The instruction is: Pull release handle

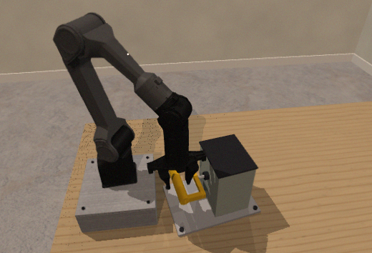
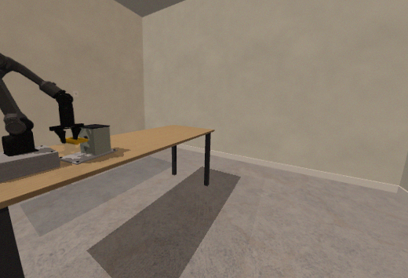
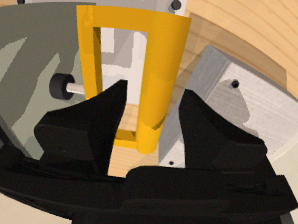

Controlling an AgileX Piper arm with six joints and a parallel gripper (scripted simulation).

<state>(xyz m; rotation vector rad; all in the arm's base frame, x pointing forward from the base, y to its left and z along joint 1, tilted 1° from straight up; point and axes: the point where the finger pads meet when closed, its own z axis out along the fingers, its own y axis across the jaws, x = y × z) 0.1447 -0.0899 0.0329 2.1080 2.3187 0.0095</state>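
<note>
The release handle is 5 cm ahead of my hand and 1 cm to the left of it. From my hand the other things lie so: grey baseplate 10 cm below, 9 cm ahead, 1 cm to the left.
</note>
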